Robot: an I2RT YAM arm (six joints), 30 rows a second.
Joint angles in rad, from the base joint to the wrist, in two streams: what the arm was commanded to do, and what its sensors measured. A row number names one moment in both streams.
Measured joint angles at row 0:
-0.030, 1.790, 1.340, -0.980, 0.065, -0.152
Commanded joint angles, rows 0 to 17:
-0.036, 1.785, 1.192, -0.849, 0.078, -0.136
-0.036, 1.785, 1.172, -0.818, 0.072, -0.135
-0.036, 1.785, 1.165, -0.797, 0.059, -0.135
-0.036, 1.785, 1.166, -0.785, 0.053, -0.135
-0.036, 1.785, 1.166, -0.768, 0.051, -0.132
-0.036, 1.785, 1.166, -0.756, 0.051, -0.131
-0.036, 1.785, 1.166, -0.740, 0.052, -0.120
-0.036, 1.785, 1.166, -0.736, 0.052, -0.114
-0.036, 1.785, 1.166, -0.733, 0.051, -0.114
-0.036, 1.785, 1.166, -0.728, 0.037, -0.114
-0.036, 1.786, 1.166, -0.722, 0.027, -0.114
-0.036, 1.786, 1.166, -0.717, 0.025, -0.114
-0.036, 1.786, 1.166, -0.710, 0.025, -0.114
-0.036, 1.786, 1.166, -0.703, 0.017, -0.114
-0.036, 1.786, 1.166, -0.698, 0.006, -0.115
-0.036, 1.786, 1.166, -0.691, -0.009, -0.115
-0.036, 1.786, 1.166, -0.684, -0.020, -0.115
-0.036, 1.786, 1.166, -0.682, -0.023, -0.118
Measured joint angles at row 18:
-0.038, 1.792, 1.168, -0.692, 0.017, -0.126
